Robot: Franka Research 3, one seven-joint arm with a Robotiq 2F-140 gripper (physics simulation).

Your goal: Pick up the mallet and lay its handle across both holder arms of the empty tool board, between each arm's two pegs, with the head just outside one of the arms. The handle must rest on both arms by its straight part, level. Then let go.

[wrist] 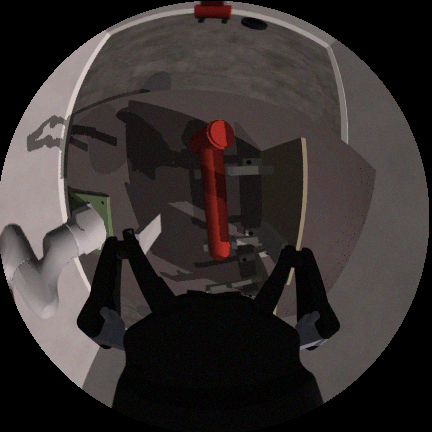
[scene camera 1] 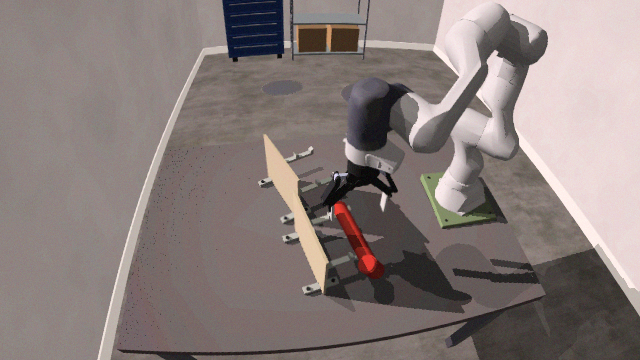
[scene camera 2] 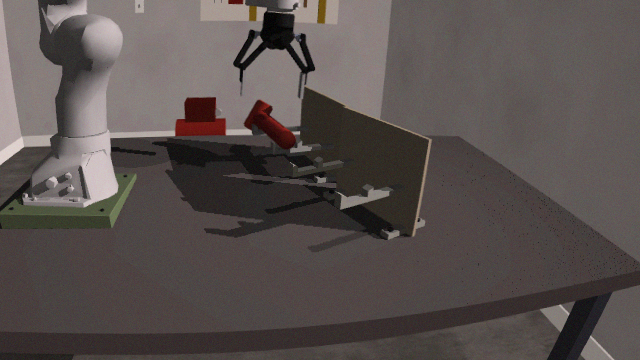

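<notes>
The red mallet [scene camera 1: 355, 237] [scene camera 2: 272, 126] [wrist: 215, 200] lies along the front of one tool board [scene camera 1: 311, 245] [scene camera 2: 322, 115] [wrist: 282, 185]. In the wrist view its handle crosses both of that board's holder arms, the head-side arm [wrist: 250, 170] and the handle-end arm [wrist: 245, 241], with parts of the arms showing on either side. The head is beyond the head-side arm. In scene camera 2 the handle looks sloped; whether it is level or rests on both arms I cannot tell. The handle hides parts of the arms. My gripper [scene camera 1: 357, 211] [scene camera 2: 272, 94] is wide open and empty, above the handle.
A second board [scene camera 1: 280, 172] [scene camera 2: 387, 160] stands in line with the first, its two holder arms [scene camera 2: 365, 195] [scene camera 2: 320, 167] bearing no tool. The robot's green base plate [scene camera 1: 450, 220] [scene camera 2: 60, 220] is on the opposite side of the table. A red toolbox [scene camera 2: 200, 110] shows in the background.
</notes>
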